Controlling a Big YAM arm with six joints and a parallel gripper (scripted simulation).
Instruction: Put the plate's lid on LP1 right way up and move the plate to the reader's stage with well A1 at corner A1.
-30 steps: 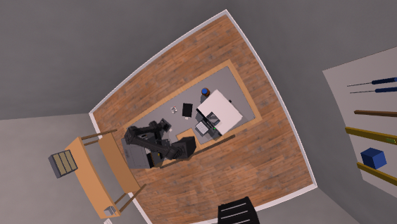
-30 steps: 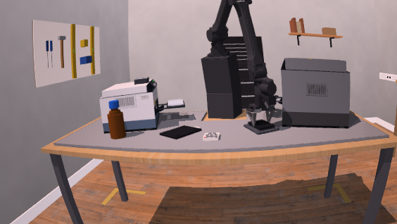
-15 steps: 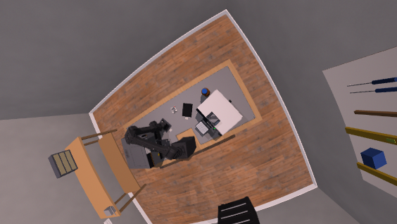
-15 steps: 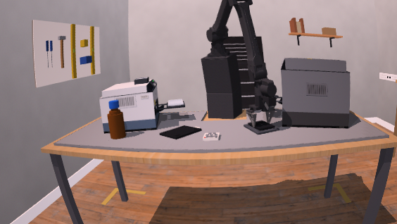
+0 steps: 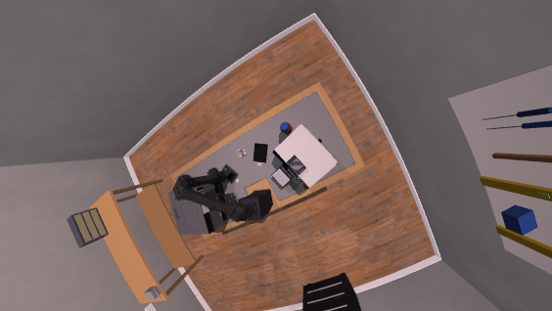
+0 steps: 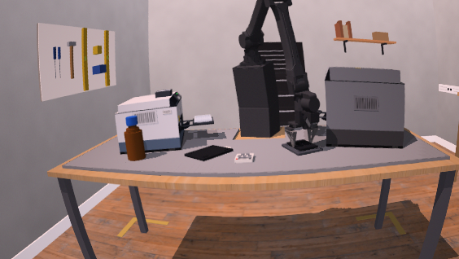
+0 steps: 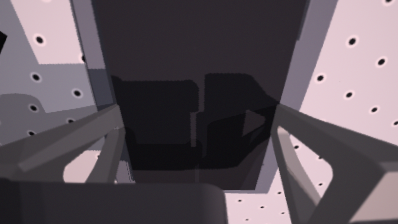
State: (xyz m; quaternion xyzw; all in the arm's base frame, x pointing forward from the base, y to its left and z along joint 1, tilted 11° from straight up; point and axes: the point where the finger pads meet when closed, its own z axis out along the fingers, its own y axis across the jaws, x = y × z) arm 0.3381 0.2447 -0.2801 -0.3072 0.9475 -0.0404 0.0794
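Right now the lid is right at my hand. From my hand the other things lie so: LP1 pad: 20 mm below; then flat black pad: 370 mm to the right, 90 mm ahead, 20 mm below; then LP1 label: 90 mm behind, 60 mm to the right, 20 mm below.
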